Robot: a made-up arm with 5 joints.
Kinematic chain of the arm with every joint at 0, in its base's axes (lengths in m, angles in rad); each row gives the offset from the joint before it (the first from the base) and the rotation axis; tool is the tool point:
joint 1: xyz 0 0 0.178 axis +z
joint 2: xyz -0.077 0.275 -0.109 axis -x
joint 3: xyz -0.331 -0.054 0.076 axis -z
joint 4: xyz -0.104 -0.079 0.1 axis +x
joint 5: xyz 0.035 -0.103 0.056 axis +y
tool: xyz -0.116 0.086 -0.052
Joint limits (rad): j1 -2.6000..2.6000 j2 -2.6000..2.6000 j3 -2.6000..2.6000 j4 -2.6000..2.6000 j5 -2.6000..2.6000
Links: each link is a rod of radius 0.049 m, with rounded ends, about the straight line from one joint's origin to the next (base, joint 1, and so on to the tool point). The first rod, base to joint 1, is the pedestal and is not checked.
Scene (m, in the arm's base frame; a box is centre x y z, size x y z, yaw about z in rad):
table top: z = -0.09
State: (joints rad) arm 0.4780 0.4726 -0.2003 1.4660 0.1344
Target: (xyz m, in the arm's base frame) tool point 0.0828 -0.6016 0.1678
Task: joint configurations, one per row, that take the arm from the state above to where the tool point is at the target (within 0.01 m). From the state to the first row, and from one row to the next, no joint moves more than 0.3 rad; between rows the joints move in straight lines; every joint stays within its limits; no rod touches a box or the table.
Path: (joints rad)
1: 0.7395 0.3192 -0.1583 1.4814 0.1945
2: 1.0010 0.1658 -0.1163 1.4968 0.2546
3: 1.2625 0.0124 -0.0743 1.5122 0.3147
4: 1.5240 -0.1409 -0.0323 1.5276 0.3748
5: 1.7855 -0.2943 0.0097 1.5430 0.4349

